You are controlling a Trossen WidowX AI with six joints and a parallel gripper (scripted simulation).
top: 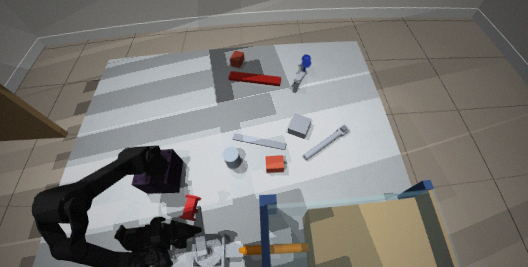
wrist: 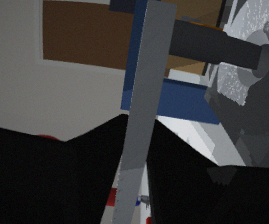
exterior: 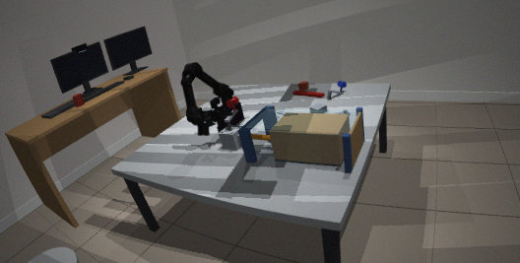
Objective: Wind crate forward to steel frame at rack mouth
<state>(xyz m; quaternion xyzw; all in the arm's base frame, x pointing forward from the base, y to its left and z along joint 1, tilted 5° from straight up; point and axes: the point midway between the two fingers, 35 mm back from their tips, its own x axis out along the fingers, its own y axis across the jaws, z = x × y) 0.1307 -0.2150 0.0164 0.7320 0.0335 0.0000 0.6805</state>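
Now: gripper tip 2 cm past the red knob, 5 cm to the right of it and 4 cm below it. Round my gripper tip: red-knobbed handle 1 cm behind, 1 cm to the left, 1 cm above; grey winch 2 cm behind, 6 cm to the right, 11 cm below; blue steel frame 16 cm ahead, 6 cm to the right, 4 cm below.
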